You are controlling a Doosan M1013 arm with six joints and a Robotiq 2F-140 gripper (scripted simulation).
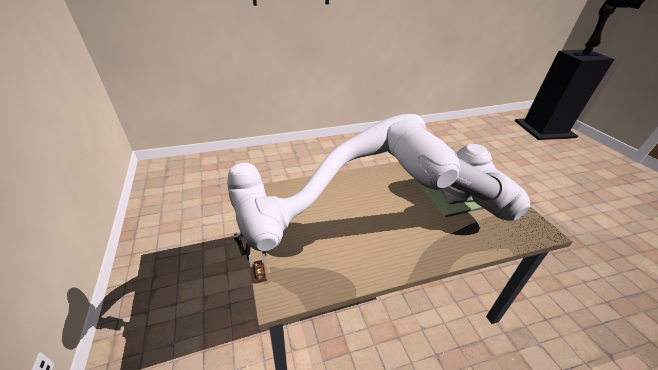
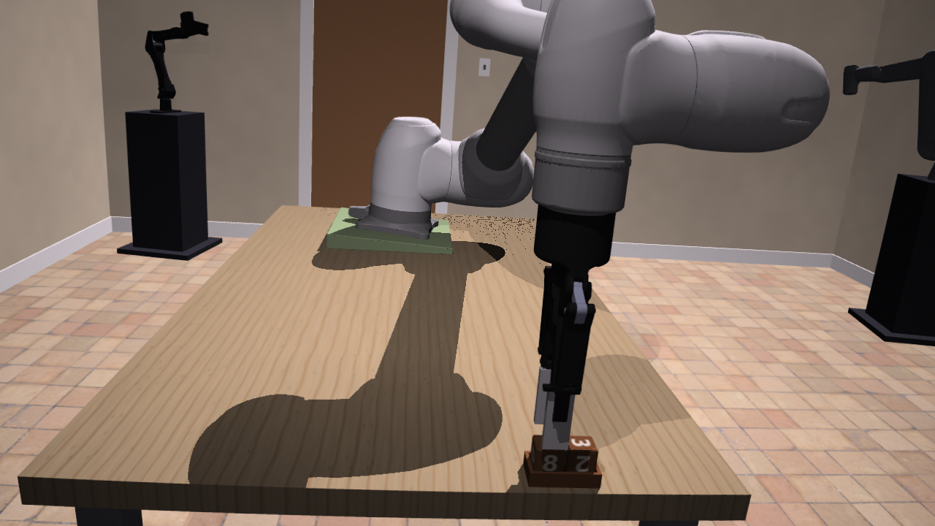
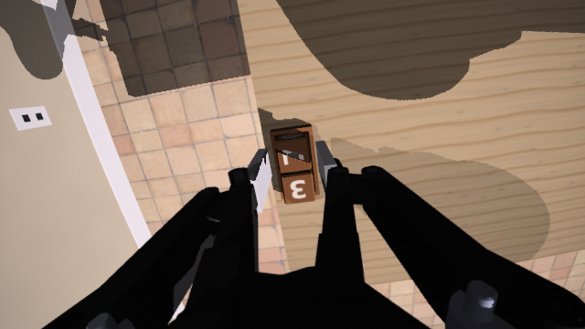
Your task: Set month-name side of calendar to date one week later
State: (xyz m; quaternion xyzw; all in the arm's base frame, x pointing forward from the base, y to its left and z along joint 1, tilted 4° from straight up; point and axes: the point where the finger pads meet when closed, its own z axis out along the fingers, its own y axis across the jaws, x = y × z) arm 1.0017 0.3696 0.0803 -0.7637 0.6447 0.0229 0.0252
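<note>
Right now my hand is 2 cm to the right of the brown tray and 7 cm above it.
</note>
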